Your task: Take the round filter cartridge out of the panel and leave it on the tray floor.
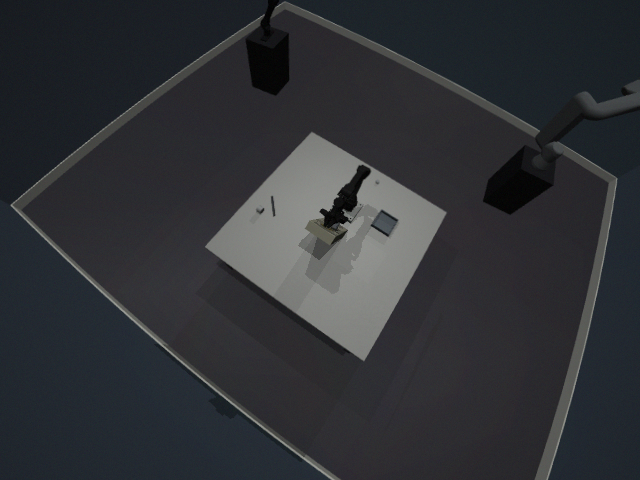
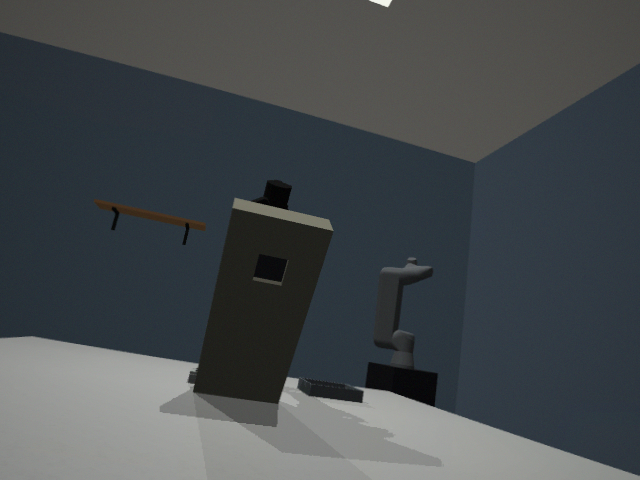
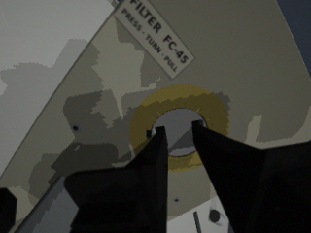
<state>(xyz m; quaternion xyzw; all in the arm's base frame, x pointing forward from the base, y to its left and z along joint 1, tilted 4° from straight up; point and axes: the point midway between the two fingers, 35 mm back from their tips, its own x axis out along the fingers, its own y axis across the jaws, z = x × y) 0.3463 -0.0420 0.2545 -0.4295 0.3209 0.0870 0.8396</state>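
Right now my gripper tip is 1 cm short of the round filter cartridge and 1 cm above it. The rest, counted from my gripper tip: square tray (37 cm behind, 34 cm to the left, 27 cm below); then small white piece (51 cm to the right, 26 cm below, 3 cm behind).
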